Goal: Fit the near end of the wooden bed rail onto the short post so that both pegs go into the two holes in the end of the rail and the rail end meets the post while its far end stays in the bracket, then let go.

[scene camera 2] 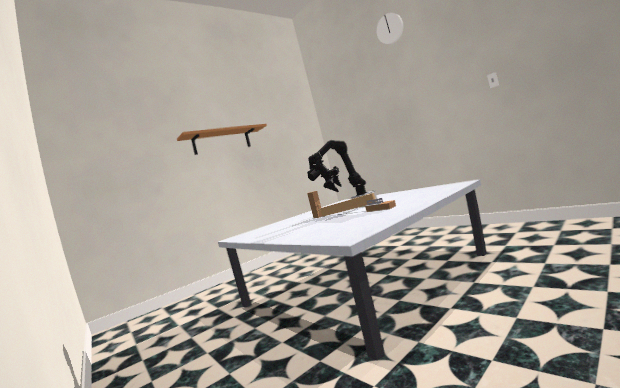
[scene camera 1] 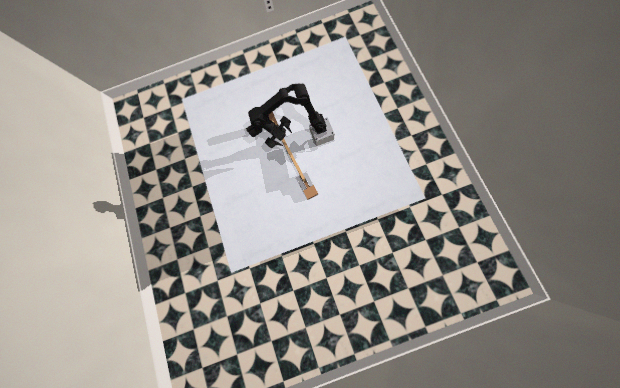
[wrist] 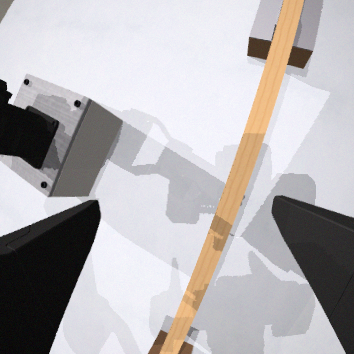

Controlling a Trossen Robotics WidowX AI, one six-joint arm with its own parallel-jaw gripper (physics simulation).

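Pixels of known places: gripper, fingertip midpoint: [scene camera 2: 339, 189] [scene camera 1: 286, 139] [wrist: 187, 206]; arm's base at its link origin: [scene camera 2: 361, 194] [scene camera 1: 320, 128] [wrist: 33, 136].
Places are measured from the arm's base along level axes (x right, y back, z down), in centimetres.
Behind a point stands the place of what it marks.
The wooden rail [scene camera 1: 295, 160] @[y -22.2, x -14.9, z -0.8 cm] [scene camera 2: 345, 205] @[y -25.0, x -7.2, z 2.6 cm] [wrist: 240, 180] @[y -24.5, x -6.1, z 0.0 cm] stands on edge. Its near end meets the upright brown post [scene camera 1: 272, 116] @[y -26.4, x 16.5, z -4.7 cm] [scene camera 2: 313, 200] @[y -30.2, x 16.7, z -4.3 cm] in scene camera 2, where no gap shows; pegs and holes are hidden. Its far end lies between the grey walls of the bracket [scene camera 1: 303, 181] [scene camera 2: 374, 201] @[y -22.3, x -28.9, z 2.8 cm] [wrist: 257, 25] @[y -18.5, x -24.6, z 4.2 cm], by a brown block [scene camera 1: 310, 192] @[y -20.3, x -36.4, z 4.5 cm] [scene camera 2: 382, 206] @[y -24.1, x -35.3, z 5.9 cm] [wrist: 300, 58] @[y -24.8, x -23.7, z 6.2 cm]. My gripper [scene camera 1: 285, 138] @[y -22.5, x -3.2, z -8.0 cm] [scene camera 2: 339, 188] @[y -22.5, x -3.2, z -8.0 cm] [wrist: 187, 206] @[y -22.5, x -3.2, z -8.0 cm] is open and empty, tilted above the rail. In the wrist view the rail runs between and beneath the fingers, apart from both.
The robot's grey base block [scene camera 1: 323, 135] @[y 0.0, x -5.4, z -0.1 cm] [wrist: 95, 150] @[y -5.8, x -1.6, z 5.2 cm] stands beside the rail, on the bracket side of the gripper. All stand on the white table [scene camera 1: 360, 170] @[y 15.4, x -33.4, z 8.0 cm] [scene camera 2: 300, 234] @[y -69.0, x -15.2, z 8.0 cm]. The arm [scene camera 1: 280, 100] @[y -18.9, x -0.5, z -38.6 cm] [scene camera 2: 340, 147] @[y -11.1, x -1.5, z -34.6 cm] arches over from the base. A wall shelf [scene camera 2: 222, 131] is behind.
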